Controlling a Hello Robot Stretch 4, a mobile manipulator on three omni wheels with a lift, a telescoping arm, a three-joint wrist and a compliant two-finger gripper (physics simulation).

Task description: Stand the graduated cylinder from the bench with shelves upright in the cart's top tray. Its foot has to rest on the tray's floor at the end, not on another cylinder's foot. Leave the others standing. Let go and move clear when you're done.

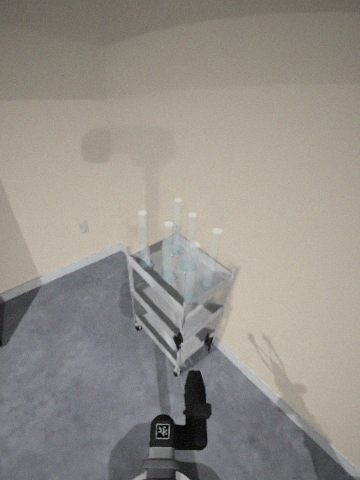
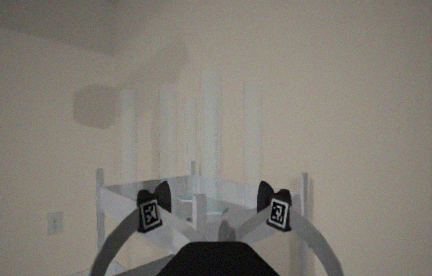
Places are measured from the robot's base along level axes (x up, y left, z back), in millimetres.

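Pixels of known places: end effector, tool point: (image 1: 193,338) (image 2: 214,201).
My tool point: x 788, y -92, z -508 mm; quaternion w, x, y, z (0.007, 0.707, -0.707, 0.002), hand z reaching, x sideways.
Behind a point stands the place of what it marks.
Several clear graduated cylinders stand upright in the cart's top tray (image 1: 156,280) {z -910, x 633, y 64 mm} (image 2: 120,209) {z -915, x 666, y 127 mm}. The nearest cylinder (image 1: 189,277) {z -774, x 810, y -85 mm} (image 2: 211,135) {z -773, x 845, y -93 mm} stands near the tray's front corner; its foot shows faintly, and whether it overlaps another foot is hard to tell. Others include a left cylinder (image 1: 143,237) {z -988, x 845, y 131 mm} (image 2: 128,135) {z -988, x 846, y 128 mm}, a middle-left cylinder (image 1: 168,250) (image 2: 167,130) and a right cylinder (image 1: 215,255) {z -874, x 850, y -201 mm} (image 2: 252,135) {z -873, x 845, y -187 mm}, all upright. My gripper (image 1: 193,340) {z -508, x 788, y -91 mm} (image 2: 214,196) {z -508, x 788, y -91 mm} is open, its fingers wide apart with no cylinder between them. It is on the near side of the cart, apart from the cylinders.
The cart (image 1: 132,280) {z -1017, x 506, y 211 mm} (image 2: 304,215) {z -901, x 651, y -319 mm} stands in the room's corner close to the walls, with lower shelves and casters. Its corner posts rise above the tray rim. A wall outlet (image 1: 83,227) {z -1694, x 382, y 746 mm} (image 2: 55,223) {z -1698, x 370, y 744 mm} is to the left. The bench with shelves does not show.
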